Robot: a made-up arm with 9 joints. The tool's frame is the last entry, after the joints. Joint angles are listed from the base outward. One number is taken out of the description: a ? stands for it. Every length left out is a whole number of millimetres.
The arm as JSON. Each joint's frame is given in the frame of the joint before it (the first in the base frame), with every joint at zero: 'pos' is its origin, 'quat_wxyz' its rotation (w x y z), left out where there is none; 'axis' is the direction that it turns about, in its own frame. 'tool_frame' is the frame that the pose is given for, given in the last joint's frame.
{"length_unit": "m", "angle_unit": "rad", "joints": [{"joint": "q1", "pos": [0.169, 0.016, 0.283], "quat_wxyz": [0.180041, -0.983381, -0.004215, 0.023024], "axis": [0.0, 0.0, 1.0]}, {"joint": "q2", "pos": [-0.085, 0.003, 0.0], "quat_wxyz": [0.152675, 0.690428, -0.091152, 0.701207], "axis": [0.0, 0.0, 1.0]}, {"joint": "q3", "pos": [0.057, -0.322, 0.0], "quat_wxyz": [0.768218, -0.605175, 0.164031, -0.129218], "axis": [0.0, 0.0, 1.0]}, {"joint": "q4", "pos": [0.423, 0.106, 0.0], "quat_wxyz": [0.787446, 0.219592, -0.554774, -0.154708], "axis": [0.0, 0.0, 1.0]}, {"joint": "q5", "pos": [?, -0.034, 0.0], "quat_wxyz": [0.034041, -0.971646, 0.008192, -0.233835], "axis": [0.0, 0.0, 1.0]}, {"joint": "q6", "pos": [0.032, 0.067, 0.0], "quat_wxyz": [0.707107, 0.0, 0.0, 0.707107], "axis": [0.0, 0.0, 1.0]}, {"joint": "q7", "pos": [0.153, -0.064, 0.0], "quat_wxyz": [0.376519, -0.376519, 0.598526, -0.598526], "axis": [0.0, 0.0, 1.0]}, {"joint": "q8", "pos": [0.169, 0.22, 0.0], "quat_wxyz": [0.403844, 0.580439, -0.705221, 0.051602], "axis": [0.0, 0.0, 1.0]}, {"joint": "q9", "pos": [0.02, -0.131, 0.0], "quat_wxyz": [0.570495, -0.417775, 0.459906, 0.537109], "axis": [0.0, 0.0, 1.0]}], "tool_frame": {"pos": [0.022, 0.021, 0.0], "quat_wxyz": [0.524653, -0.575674, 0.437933, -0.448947]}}
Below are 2 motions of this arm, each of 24 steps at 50 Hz.
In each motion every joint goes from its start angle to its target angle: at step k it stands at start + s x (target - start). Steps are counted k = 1, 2, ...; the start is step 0. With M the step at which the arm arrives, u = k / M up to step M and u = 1 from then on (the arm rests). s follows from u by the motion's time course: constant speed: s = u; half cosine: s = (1 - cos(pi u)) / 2; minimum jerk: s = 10 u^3 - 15 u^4 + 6 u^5.
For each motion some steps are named. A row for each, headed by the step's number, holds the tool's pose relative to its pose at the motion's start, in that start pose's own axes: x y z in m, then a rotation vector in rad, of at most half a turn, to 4 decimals.
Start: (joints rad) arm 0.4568 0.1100 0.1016 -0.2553 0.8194 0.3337 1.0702 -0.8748 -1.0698
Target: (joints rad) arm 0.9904 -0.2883 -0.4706 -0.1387 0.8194 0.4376 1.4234 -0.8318 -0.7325
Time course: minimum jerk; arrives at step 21
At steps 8, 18, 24:
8: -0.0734 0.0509 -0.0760 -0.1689 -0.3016 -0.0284
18: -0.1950 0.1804 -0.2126 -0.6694 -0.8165 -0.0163
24: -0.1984 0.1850 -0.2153 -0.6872 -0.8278 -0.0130

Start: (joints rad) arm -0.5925 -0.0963 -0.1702 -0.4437 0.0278 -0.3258 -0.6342 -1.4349 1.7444
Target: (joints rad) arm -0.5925 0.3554 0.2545 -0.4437 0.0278 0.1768 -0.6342 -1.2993 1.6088
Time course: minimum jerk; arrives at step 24
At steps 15, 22, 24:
15: -0.0024 0.0282 -0.0733 0.1013 0.1304 -0.5650
22: -0.0172 0.0365 -0.1057 0.1317 0.2354 -0.7535
24: -0.0176 0.0367 -0.1063 0.1322 0.2377 -0.7568

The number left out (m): -0.16
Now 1 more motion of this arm.
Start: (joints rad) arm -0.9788 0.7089 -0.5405 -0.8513 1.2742 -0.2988 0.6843 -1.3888 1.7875
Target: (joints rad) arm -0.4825 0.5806 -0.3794 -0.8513 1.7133 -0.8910 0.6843 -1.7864 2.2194
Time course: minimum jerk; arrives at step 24
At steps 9, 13, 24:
9: -0.0018 0.0678 0.0324 0.1181 -0.0781 0.0587
13: -0.0162 0.1443 0.0677 0.2378 -0.1492 0.1105
24: -0.0594 0.2512 0.1136 0.3822 -0.2267 0.1609

